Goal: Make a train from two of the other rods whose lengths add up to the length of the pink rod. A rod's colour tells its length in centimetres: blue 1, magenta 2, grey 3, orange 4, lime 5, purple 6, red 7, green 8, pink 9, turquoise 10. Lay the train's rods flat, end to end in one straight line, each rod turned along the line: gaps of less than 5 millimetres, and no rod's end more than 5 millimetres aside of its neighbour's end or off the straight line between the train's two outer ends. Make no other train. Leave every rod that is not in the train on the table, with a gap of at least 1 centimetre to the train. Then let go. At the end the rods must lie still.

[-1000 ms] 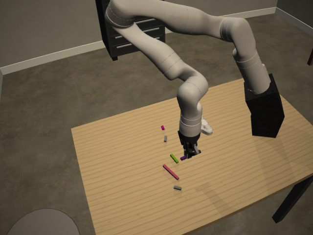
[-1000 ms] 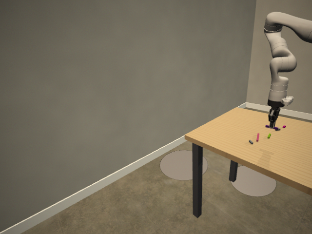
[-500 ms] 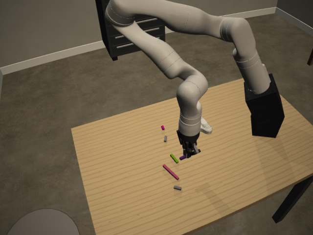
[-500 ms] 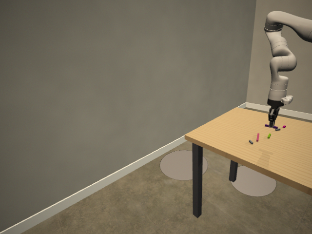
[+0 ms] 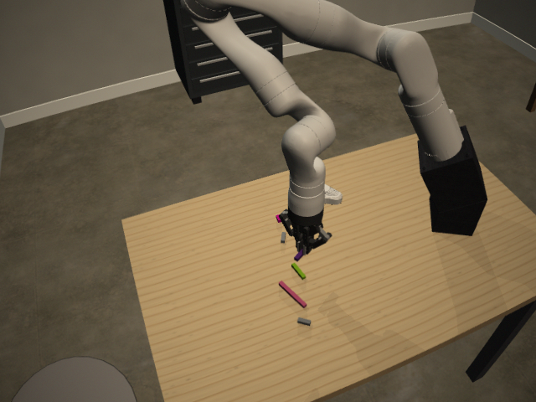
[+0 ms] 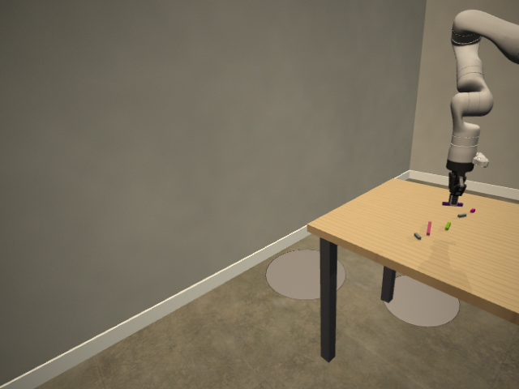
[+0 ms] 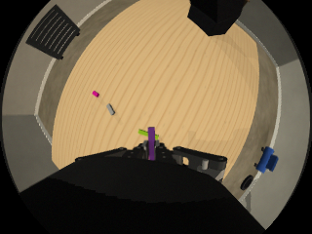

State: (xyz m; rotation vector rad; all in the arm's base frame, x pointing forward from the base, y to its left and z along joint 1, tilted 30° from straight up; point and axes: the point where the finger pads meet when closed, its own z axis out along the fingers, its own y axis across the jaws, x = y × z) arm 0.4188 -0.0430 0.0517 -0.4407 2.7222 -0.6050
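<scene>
My gripper is now 1 cm to the left of the lime rod and 11 cm above it. Round my hand: magenta rod (7 cm behind, 19 cm to the right, 11 cm below); purple rod (2 cm below); pink rod (6 cm ahead, 3 cm to the left, 11 cm below).
</scene>
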